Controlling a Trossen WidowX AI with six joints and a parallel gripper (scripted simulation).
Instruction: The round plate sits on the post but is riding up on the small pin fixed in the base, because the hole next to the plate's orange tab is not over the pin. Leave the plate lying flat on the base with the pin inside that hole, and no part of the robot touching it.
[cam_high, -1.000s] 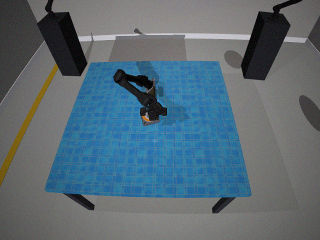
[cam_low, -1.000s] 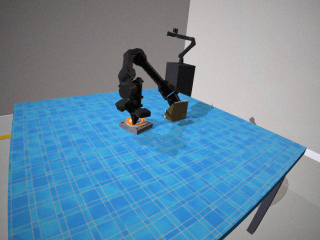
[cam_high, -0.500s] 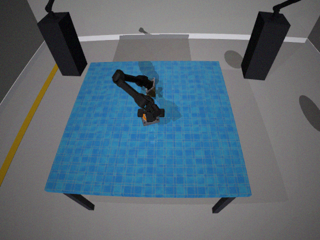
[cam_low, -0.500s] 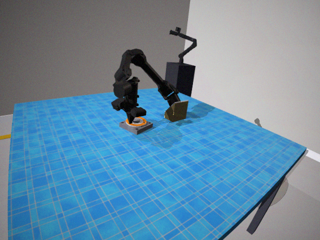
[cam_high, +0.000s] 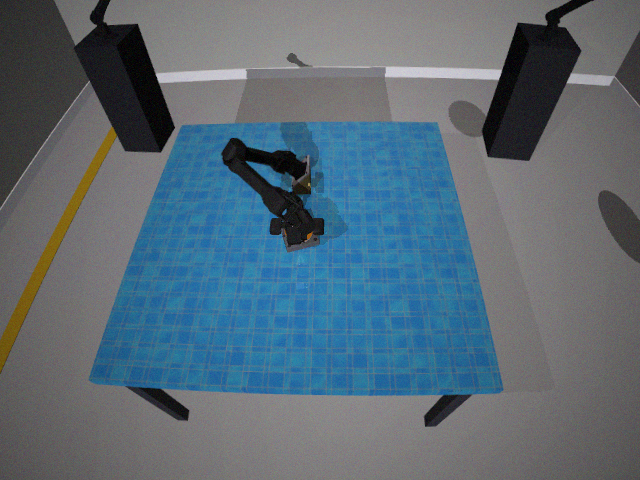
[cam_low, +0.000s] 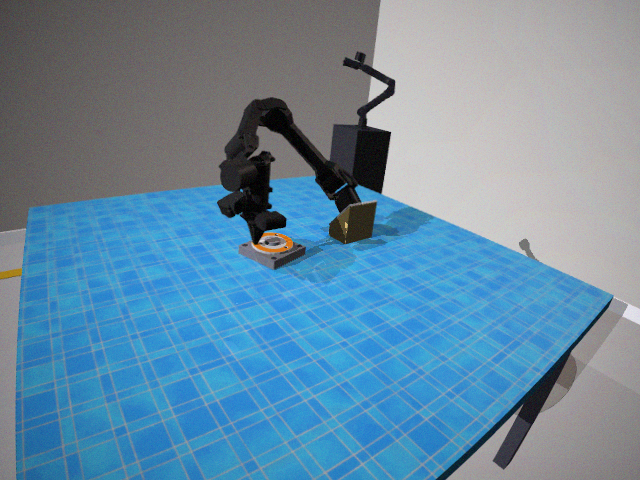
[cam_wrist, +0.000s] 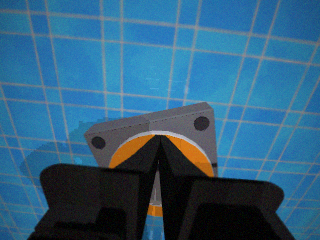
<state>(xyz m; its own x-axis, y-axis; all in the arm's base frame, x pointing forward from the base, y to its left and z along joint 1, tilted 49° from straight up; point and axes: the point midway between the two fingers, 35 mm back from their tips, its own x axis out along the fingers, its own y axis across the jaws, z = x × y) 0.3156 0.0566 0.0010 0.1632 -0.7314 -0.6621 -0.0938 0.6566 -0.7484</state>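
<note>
Right now my gripper tip is 30 mm past the round plate and 10 mm to the left of it.
</note>
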